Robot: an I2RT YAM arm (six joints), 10 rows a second.
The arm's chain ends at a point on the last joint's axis. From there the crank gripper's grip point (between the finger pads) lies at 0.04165 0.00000 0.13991 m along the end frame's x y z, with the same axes.
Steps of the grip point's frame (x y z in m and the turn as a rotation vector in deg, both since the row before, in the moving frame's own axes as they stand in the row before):
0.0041 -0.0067 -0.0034 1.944 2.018 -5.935
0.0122 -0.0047 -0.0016 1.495 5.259 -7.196
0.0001 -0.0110 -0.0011 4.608 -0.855 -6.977
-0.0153 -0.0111 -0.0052 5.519 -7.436 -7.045
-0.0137 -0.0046 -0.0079 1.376 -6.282 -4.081
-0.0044 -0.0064 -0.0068 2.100 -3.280 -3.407
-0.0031 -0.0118 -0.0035 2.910 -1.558 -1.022
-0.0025 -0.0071 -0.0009 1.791 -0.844 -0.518
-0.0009 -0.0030 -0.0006 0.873 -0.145 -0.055
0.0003 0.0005 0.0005 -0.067 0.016 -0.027
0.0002 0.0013 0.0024 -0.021 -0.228 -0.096
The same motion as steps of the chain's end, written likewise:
-0.0003 0.0026 -0.0017 1.944 2.018 -5.935
0.0001 0.0049 0.0029 1.495 5.259 -7.196
0.0032 0.0052 -0.0010 4.608 -0.855 -6.977
0.0042 0.0065 -0.0085 5.519 -7.436 -7.045
0.0021 0.0012 -0.0115 1.376 -6.282 -4.081
0.0039 0.0010 -0.0088 2.100 -3.280 -3.407
0.0008 -0.0040 -0.0044 2.910 -1.558 -1.022
-0.0004 -0.0024 -0.0014 1.791 -0.844 -0.518
-0.0005 -0.0008 -0.0007 0.873 -0.145 -0.055
0.0003 0.0004 0.0005 -0.067 0.016 -0.027
0.0008 0.0013 0.0022 -0.021 -0.228 -0.096

